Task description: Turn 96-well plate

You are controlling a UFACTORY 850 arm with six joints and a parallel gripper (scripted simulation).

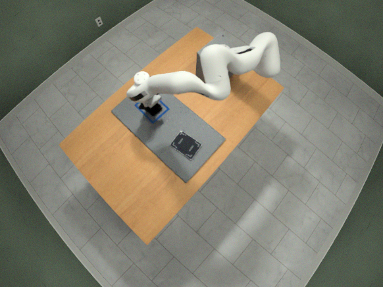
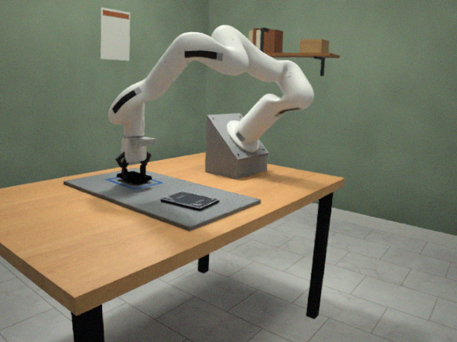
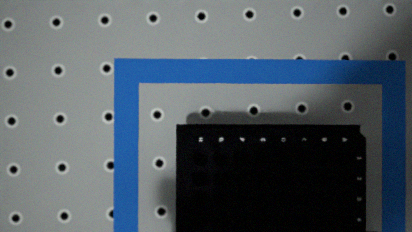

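Now: hand 10 mm above the 96-well plate. Round my hand: plate nest N1: 350 mm to the left, 30 mm ahead, 20 mm below.
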